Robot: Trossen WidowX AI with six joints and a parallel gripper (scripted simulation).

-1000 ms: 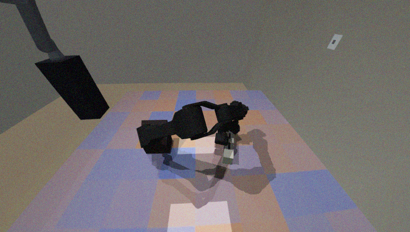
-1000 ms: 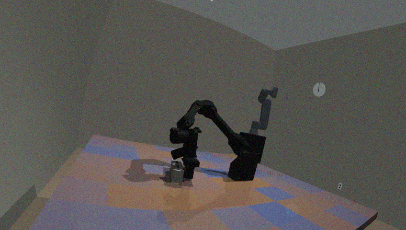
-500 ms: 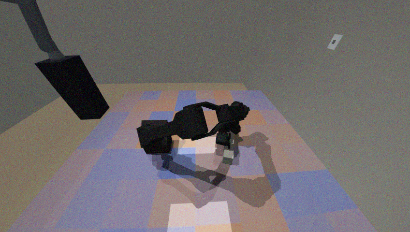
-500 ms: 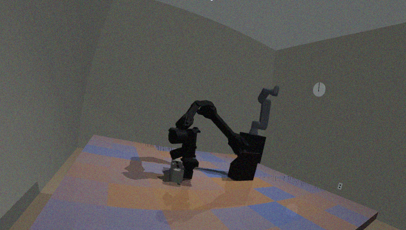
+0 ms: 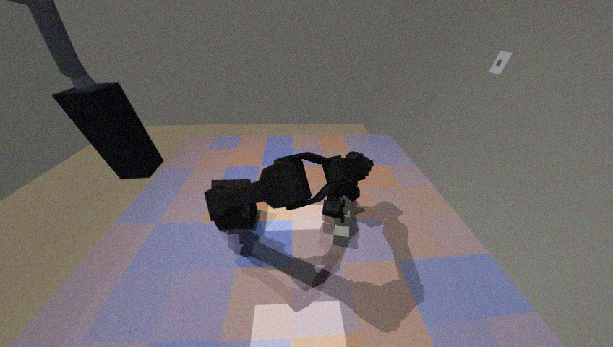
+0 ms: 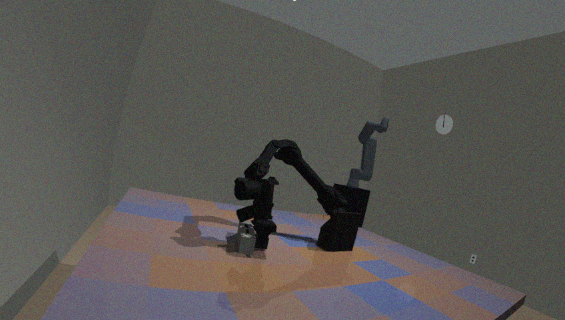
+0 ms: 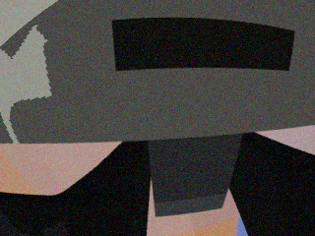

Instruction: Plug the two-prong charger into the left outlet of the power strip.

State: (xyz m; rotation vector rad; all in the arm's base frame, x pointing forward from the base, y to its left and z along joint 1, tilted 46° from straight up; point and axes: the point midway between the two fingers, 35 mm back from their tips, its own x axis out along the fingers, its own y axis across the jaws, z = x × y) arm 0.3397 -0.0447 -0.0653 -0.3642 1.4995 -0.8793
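The two-prong charger is 20 mm ahead of my gripper tip and 10 mm above it.
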